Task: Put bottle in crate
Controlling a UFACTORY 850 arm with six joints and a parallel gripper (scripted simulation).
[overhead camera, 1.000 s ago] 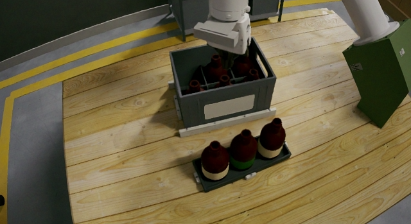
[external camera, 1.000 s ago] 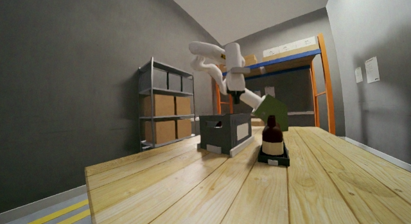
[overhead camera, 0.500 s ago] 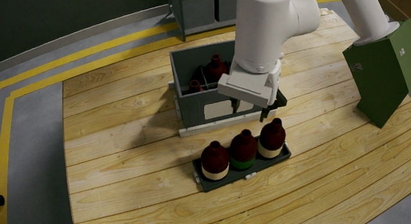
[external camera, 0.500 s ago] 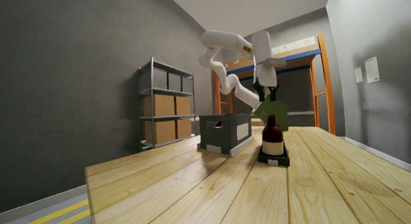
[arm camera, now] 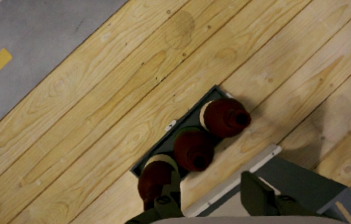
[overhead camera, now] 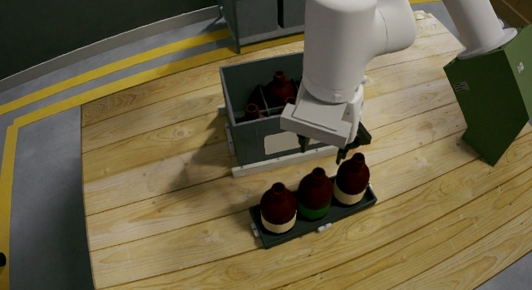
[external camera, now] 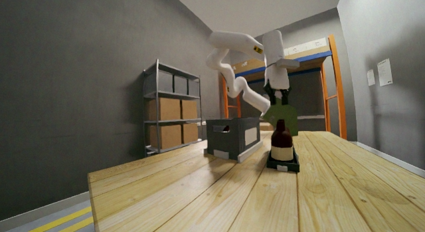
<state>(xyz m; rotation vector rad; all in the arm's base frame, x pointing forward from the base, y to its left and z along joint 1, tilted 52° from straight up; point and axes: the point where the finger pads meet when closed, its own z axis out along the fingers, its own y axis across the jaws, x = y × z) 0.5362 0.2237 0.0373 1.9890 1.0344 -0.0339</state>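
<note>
The bottle is 16 cm below my hand. Also, from my hand: crate: 3 cm behind, 23 cm to the right, 16 cm below; then dark tray: 23 cm below.
</note>
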